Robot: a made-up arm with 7 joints. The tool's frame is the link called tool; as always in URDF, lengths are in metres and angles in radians. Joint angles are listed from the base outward.
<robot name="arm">
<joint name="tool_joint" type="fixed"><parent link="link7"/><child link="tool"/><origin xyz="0 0 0" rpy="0 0 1.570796"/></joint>
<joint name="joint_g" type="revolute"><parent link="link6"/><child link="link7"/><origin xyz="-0.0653 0 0" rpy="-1.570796 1.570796 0"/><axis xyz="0 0 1"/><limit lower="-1.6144" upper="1.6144"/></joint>
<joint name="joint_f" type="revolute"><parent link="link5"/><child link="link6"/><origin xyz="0 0 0.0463" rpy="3.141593 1.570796 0"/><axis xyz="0 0 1"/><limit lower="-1.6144" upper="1.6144"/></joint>
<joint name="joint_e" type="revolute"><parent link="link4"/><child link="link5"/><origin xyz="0.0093 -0.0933 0.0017" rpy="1.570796 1.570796 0"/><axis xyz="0 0 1"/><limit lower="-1.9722" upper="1.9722"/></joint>
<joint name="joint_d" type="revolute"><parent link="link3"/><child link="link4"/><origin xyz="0 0.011 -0.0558" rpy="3.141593 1.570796 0"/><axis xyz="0 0 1"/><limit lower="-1.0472" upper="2.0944"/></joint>
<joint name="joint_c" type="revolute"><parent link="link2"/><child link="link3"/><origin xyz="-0.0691 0.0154 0" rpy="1.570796 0 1.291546"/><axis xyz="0 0 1"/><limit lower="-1.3" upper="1.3"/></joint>
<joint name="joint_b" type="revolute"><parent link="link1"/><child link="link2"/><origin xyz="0.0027 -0.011 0.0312" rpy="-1.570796 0 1.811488"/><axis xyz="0 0 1"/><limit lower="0" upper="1.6"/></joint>
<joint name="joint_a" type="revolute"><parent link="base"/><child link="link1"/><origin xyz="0 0 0" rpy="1.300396 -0.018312 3.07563"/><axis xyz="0 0 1"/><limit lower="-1.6" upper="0.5"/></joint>
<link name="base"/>
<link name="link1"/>
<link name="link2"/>
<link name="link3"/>
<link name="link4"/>
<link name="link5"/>
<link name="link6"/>
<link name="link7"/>
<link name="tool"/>
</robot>
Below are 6 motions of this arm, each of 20 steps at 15 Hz.
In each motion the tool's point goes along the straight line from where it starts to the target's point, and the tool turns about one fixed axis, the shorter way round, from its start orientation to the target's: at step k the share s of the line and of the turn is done. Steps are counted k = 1, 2, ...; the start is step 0. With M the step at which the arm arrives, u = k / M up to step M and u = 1 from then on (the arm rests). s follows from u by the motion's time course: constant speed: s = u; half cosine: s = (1 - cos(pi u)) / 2; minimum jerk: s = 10 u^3 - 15 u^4 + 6 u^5.
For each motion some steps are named. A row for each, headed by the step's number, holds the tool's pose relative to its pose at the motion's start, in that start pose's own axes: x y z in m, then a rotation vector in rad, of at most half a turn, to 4 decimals.
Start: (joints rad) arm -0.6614 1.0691 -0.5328 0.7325 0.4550 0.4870 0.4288
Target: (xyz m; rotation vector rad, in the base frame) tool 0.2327 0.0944 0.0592 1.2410 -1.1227 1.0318
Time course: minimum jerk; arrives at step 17
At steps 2, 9, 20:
2: -0.0006 0.0029 0.0006 -0.0108 -0.0047 0.0173
9: -0.0232 0.1186 0.0244 -0.4417 -0.1925 0.7100
20: -0.0418 0.2138 0.0439 -0.7958 -0.3468 1.2792

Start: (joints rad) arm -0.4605 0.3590 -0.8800 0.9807 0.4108 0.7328 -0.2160
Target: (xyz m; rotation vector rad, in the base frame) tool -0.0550 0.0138 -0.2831 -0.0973 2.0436 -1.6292
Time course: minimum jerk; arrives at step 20
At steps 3, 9, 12, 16, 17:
3: -0.0020 -0.0050 -0.0002 0.0018 -0.0081 -0.0417
9: -0.0299 -0.0761 -0.0029 0.0273 -0.1234 -0.6383
12: -0.0501 -0.1276 -0.0049 0.0459 -0.2070 -1.0708
16: -0.0691 -0.1761 -0.0067 0.0633 -0.2856 -1.4779
17: -0.0714 -0.1820 -0.0069 0.0654 -0.2951 -1.5270

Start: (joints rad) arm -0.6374 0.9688 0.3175 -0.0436 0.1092 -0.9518 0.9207
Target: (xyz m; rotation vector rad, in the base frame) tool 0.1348 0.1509 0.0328 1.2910 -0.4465 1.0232
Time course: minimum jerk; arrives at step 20
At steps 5, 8, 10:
5: -0.0020 0.0078 0.0025 0.1245 0.0794 -0.0653
8: -0.0060 0.0239 0.0077 0.3819 0.2435 -0.2003
10: -0.0095 0.0377 0.0122 0.6015 0.3835 -0.3154

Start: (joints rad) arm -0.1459 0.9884 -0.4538 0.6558 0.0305 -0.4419 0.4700
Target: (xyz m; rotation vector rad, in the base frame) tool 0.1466 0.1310 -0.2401 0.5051 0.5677 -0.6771
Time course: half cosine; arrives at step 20
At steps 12, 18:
12: -0.0002 -0.0319 0.0198 -0.2955 -0.0547 -0.5227
18: -0.0003 -0.0475 0.0296 -0.4404 -0.0816 -0.7790

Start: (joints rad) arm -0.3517 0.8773 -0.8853 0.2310 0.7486 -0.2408 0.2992
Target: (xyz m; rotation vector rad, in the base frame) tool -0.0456 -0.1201 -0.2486 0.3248 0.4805 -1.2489
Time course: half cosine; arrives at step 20
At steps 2, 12, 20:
2: -0.0003 -0.0018 0.0060 -0.0286 -0.0049 -0.0112
12: -0.0085 -0.0478 0.1611 -0.7653 -0.1312 -0.2989
20: -0.0130 -0.0731 0.2462 -1.1693 -0.2005 -0.4567

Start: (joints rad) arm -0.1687 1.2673 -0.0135 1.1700 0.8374 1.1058 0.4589
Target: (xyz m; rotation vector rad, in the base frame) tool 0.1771 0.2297 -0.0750 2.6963 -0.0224 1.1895
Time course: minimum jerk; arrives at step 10
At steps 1, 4, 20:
1: -0.0007 0.0012 0.0003 -0.0060 -0.0030 0.0074
4: -0.0253 0.0461 0.0121 -0.2224 -0.1098 0.2736
20: -0.0795 0.1452 0.0380 -0.7006 -0.3459 0.8620

